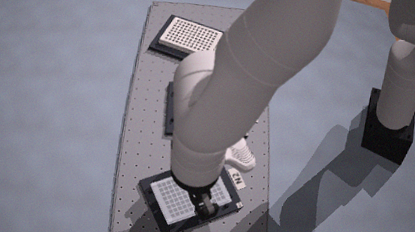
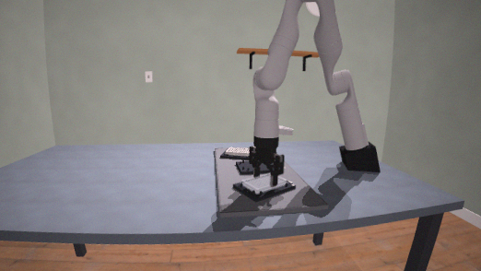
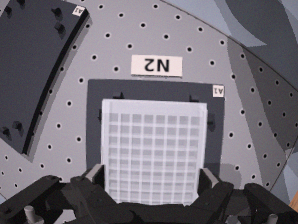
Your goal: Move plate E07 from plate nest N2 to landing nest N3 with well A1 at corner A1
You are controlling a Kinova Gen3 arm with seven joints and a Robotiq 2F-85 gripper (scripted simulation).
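The plate nest N2 is 2 cm below my hand. Also, from my hand: A1 corner tag (15 cm to the right, 7 cm behind, 2 cm below); then N2 label (8 cm behind, 6 cm to the right, 3 cm below); then plate (1 cm below).
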